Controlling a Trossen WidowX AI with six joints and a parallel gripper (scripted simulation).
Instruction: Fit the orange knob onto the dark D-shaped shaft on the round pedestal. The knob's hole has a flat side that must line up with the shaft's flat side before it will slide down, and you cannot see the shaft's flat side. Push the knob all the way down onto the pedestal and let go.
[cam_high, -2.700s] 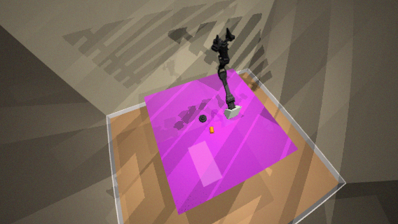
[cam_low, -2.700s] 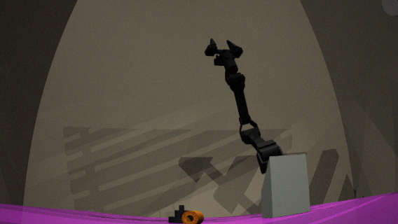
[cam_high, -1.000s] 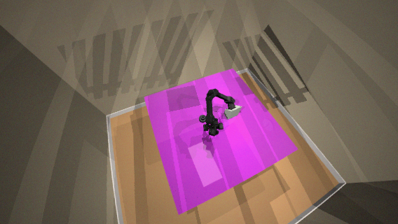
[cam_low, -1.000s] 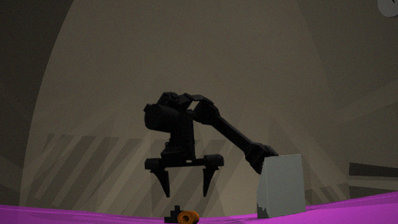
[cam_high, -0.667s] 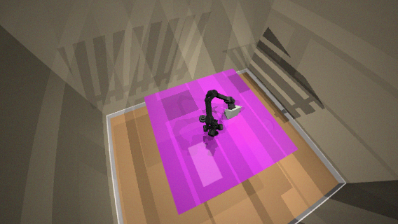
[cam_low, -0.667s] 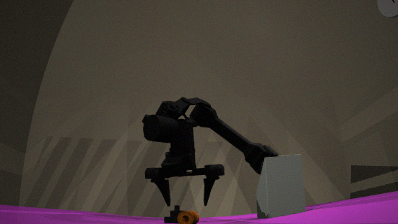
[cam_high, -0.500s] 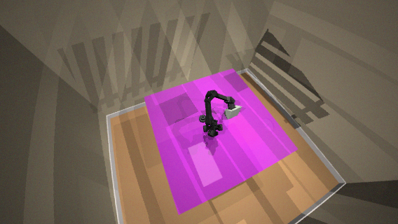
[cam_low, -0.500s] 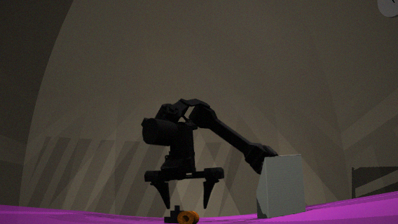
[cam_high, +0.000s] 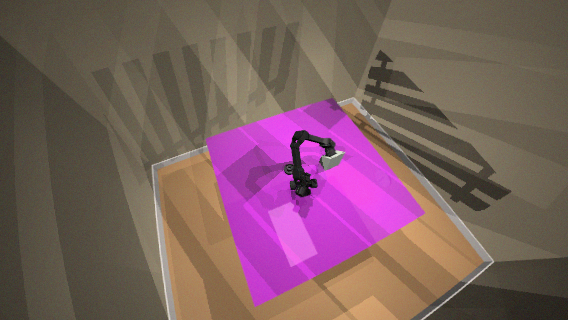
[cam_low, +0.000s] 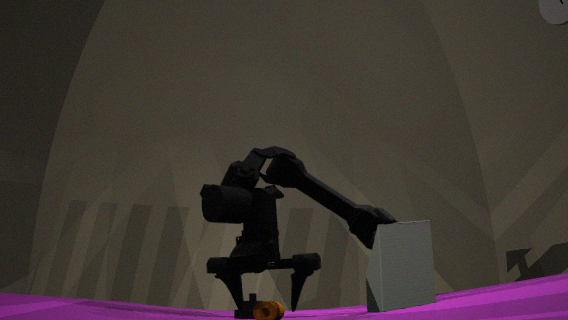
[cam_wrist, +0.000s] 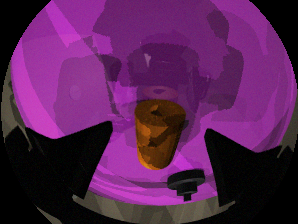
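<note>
Now: the orange knob 10 mm to the right of my gripper tip. Round my gripper tip: dark round pedestal (180 mm to the right, 10 mm ahead, 10 mm above).
</note>
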